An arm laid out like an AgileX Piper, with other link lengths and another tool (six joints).
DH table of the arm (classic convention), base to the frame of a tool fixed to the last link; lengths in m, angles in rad. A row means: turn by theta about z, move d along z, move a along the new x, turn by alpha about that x. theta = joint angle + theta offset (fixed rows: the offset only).
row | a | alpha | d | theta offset
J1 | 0 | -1.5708 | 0.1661 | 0
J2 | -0.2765 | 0 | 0 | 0.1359
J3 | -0.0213 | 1.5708 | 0 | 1.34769
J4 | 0 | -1.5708 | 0.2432 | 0
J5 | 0 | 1.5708 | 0 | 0
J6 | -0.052 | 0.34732 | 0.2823 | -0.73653
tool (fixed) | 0 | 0 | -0.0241 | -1.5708
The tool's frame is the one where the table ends.
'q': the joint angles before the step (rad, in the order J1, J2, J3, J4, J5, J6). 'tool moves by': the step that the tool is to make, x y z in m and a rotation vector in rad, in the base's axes. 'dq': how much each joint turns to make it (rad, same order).
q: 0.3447, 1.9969, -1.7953, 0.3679, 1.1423, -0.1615
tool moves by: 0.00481, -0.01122, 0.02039, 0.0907, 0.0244, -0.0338
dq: -0.0704, -0.0186, 0.0000, 0.1054, 0.0318, -0.0397
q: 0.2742, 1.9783, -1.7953, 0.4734, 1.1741, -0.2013
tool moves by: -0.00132, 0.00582, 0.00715, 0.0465, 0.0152, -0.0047
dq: -0.0074, 0.0000, 0.0001, 0.0507, 0.0054, -0.0059
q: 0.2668, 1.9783, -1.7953, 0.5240, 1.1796, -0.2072
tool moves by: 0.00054, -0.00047, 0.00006, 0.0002, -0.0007, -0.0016
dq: -0.0011, 0.0000, 0.0000, 0.0000, -0.0009, 0.0000
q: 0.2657, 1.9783, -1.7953, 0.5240, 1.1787, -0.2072
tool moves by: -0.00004, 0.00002, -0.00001, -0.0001, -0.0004, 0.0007
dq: 0.0000, 0.0000, 0.0000, 0.0001, 0.0000, -0.0009
